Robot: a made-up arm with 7 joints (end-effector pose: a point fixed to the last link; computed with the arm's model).
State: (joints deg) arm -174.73 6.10 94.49 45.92 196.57 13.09 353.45
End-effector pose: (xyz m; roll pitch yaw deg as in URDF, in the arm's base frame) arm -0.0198 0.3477 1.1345 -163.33 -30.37 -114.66
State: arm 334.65 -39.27 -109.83 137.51 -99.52 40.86 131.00
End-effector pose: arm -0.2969 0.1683 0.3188 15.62 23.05 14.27
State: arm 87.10 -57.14 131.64 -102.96 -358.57 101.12 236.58
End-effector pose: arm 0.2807 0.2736 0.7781 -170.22 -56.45 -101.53
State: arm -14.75 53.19 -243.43 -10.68 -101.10 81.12 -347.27
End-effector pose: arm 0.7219 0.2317 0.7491 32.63 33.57 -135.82
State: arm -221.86 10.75 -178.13 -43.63 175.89 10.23 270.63
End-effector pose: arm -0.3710 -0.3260 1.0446 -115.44 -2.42 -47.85
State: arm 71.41 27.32 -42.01 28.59 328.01 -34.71 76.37
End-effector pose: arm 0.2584 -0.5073 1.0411 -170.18 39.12 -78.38
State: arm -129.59 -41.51 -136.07 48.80 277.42 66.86 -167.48
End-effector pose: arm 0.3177 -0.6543 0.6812 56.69 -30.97 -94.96
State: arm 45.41 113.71 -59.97 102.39 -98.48 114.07 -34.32
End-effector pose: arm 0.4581 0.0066 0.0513 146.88 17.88 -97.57
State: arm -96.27 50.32 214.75 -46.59 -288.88 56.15 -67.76
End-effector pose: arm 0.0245 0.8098 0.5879 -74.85 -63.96 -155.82
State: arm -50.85 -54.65 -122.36 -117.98 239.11 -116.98 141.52
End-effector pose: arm 0.1097 -0.2533 0.7173 -146.17 14.95 -131.93
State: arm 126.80 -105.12 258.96 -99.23 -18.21 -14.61 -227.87
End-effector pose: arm -0.1517 0.5882 0.3343 -146.39 -65.43 -53.52
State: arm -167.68 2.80 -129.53 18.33 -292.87 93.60 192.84
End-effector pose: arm -0.0558 -0.1682 1.1417 -65.58 -60.25 -63.07
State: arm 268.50 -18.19 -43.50 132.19 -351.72 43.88 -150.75
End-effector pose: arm -0.1844 0.1870 0.4906 -24.97 -3.71 170.64
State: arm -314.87 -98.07 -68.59 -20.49 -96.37 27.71 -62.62
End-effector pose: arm -0.7405 0.5178 0.1030 -39.60 29.70 -91.39
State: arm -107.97 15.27 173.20 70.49 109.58 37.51 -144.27
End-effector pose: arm 0.0732 -0.2484 1.0512 -133.07 21.18 -40.07
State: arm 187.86 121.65 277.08 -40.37 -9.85 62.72 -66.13
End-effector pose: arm -0.6995 0.3294 -0.1062 -28.11 -63.67 -132.25
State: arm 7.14 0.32 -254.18 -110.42 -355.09 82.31 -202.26
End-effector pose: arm 0.1414 0.3827 0.7242 -172.89 27.73 91.70
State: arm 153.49 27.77 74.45 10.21 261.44 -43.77 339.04
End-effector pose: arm -0.3954 -0.0635 1.1551 -166.46 -23.57 -121.56
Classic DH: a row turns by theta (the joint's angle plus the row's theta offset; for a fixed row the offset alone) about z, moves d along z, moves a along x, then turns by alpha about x. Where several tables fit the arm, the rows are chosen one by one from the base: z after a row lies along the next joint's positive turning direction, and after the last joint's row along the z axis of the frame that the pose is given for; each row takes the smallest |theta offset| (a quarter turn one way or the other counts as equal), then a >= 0, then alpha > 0; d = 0 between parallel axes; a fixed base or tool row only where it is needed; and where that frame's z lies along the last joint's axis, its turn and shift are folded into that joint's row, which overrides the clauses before.
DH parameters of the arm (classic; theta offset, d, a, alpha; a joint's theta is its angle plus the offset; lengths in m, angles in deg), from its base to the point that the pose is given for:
base (fixed): 0 0 0 180
joint 1: 0 -0.3185 0 90
joint 2: 0 -0.0095 0 -90
joint 3: 0 -0.4629 0 90
joint 4: 0 -0.0155 0 -90
joint 5: 0 -0.3972 0 90
joint 6: 0 -0.0005 0 -90
joint 7: 0 -0.0933 0 0

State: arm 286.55 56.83 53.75 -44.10 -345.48 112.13 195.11
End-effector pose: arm 0.0459 0.5863 0.8663 -83.18 -34.14 98.88
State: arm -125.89 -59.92 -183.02 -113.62 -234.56 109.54 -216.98
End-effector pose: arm -0.0305 -0.1179 0.7214 47.59 3.94 119.66
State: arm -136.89 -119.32 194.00 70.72 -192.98 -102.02 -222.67
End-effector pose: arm 0.1327 -0.2318 -0.2558 112.30 -30.22 23.96
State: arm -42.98 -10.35 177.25 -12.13 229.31 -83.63 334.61
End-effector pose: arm -0.1516 -0.0359 1.1824 105.43 -62.06 72.47
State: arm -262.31 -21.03 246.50 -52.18 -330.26 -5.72 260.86
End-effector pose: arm -0.3459 0.1637 1.0847 127.73 5.15 91.75
